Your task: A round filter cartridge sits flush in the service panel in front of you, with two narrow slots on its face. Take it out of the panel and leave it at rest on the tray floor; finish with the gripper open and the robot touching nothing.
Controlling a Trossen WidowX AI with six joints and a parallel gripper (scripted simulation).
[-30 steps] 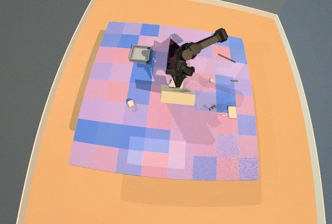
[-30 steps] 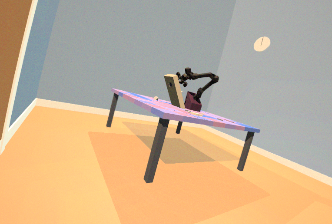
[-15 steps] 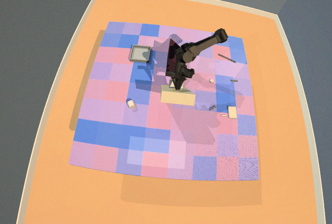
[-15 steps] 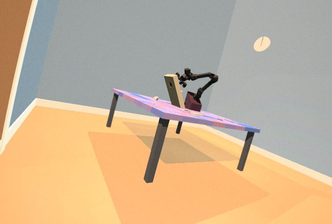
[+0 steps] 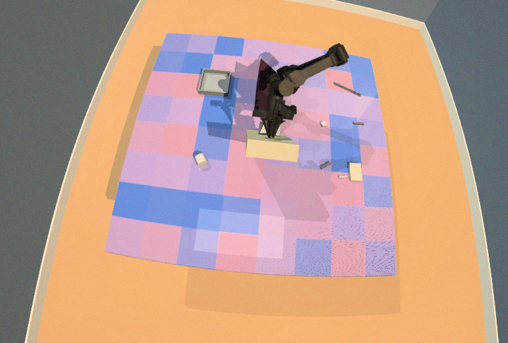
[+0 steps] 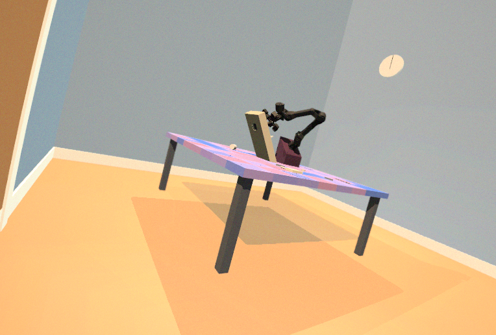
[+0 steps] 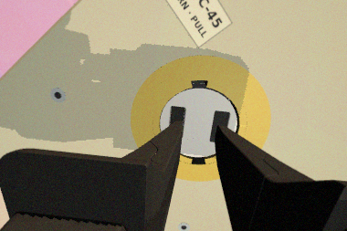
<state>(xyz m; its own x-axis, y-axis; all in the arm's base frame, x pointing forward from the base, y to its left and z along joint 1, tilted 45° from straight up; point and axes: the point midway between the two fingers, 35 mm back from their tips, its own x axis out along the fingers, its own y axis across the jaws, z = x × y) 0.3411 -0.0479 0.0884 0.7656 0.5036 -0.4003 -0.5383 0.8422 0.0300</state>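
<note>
The round filter cartridge lies 2 cm ahead of my gripper tip and 1 cm below it. The rest, counted from my gripper tip: grey tray 40 cm behind, 32 cm to the right, 25 cm below; cream service panel 9 cm below, 3 cm behind; cream block 45 cm to the left, 25 cm below, 4 cm behind.
</note>
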